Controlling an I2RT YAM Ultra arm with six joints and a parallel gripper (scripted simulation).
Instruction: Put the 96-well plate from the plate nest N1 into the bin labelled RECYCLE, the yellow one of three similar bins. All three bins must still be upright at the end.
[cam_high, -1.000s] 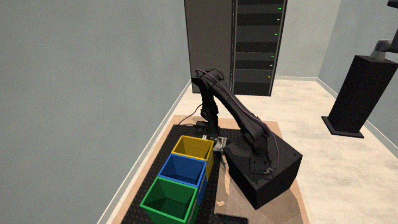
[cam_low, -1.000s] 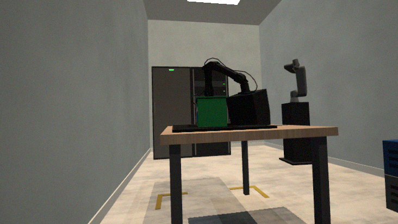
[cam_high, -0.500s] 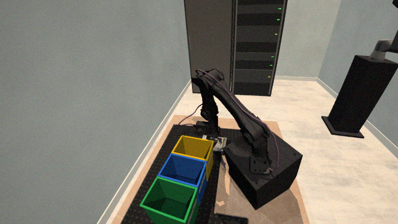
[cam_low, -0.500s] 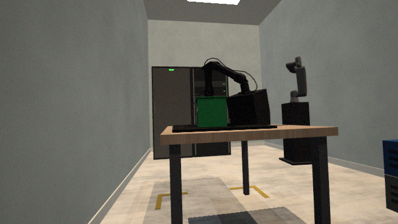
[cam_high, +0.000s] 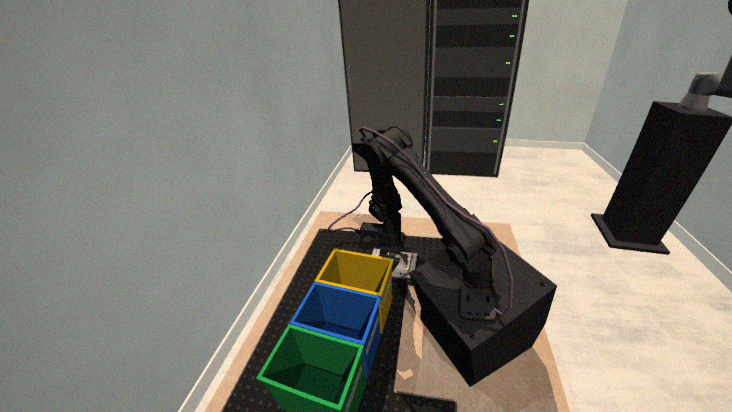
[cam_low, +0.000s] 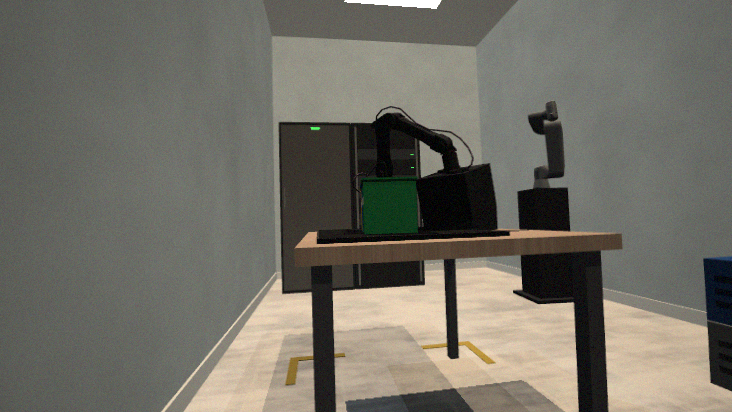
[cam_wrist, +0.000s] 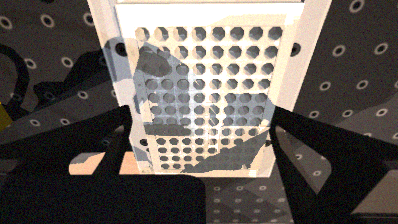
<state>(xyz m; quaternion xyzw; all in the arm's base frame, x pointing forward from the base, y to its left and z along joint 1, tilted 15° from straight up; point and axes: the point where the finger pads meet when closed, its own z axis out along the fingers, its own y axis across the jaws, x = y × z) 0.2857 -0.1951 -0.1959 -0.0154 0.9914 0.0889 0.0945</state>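
Right now my hand is 1 cm above the white 96-well plate. The rest, counted from my hand: yellow bin: 21 cm to the left, 6 cm ahead, 6 cm above; blue bin: 34 cm to the left, 6 cm ahead, 6 cm above; plate nest N1: 2 cm below.
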